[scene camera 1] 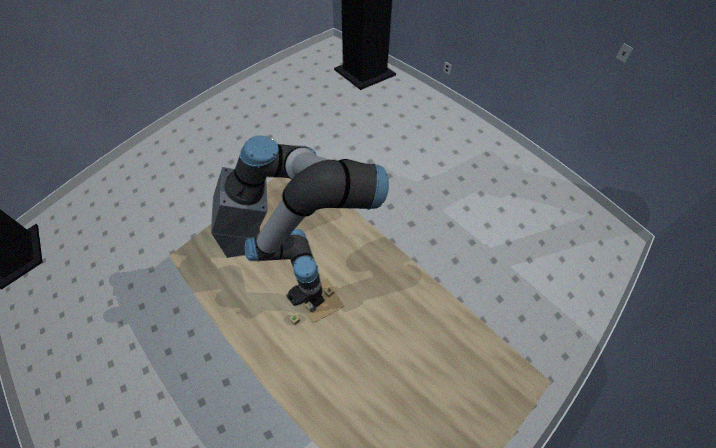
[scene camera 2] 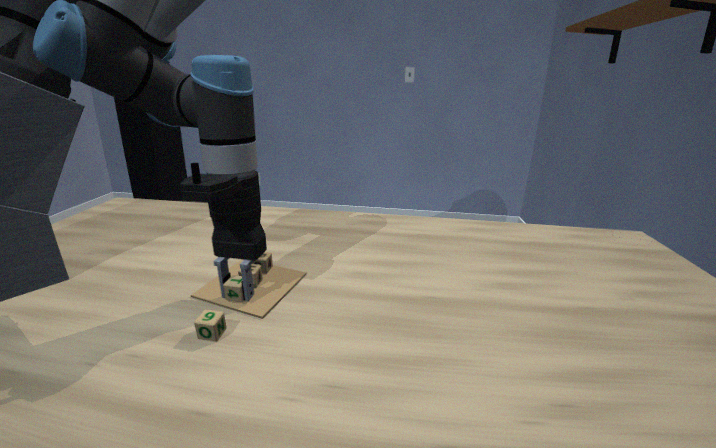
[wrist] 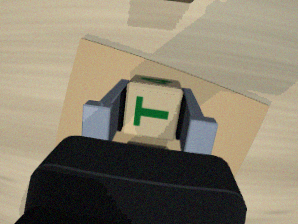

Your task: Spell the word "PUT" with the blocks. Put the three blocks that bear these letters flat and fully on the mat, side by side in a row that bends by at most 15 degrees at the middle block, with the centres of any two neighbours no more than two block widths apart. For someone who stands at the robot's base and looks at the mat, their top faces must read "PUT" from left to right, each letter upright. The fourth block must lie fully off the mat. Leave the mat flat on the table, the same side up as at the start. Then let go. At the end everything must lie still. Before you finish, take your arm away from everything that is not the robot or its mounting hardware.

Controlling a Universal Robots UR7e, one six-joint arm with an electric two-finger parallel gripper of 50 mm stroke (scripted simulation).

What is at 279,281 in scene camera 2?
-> A tan mat.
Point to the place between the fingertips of my gripper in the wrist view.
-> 153,100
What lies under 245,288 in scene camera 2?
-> My gripper.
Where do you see a tan mat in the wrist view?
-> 97,67
